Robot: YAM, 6 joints.
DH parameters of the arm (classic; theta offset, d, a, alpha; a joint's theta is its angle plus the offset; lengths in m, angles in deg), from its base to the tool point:
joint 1: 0 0.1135 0.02 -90
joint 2: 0 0 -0.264 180
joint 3: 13.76 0 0.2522 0
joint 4: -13.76 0 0.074 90
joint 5: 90 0 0 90
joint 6: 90 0.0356 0 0
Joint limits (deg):
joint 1: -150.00..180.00
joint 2: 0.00..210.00
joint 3: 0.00..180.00
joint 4: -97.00..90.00
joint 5: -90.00..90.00
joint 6: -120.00..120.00
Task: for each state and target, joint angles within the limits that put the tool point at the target. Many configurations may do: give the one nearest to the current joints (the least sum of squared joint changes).
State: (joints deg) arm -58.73 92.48 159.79 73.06 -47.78 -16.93
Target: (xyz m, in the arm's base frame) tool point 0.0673 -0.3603 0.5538
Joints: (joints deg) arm -83.75 122.92 138.60 84.86 -51.09 -16.93
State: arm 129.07 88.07 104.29 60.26 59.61 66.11
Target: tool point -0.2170 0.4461 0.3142
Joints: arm 119.42 123.70 96.25 53.42 57.66 66.11
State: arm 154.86 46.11 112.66 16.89 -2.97 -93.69
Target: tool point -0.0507 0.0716 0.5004
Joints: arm 128.64 37.16 66.90 -0.20 8.26 -93.69
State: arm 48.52 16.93 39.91 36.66 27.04 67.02
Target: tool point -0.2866 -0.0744 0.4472
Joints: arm 11.63 0.00 72.64 56.84 25.09 67.02
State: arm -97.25 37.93 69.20 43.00 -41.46 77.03
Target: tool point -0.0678 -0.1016 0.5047
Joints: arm -132.82 45.98 59.86 40.39 -32.90 77.03
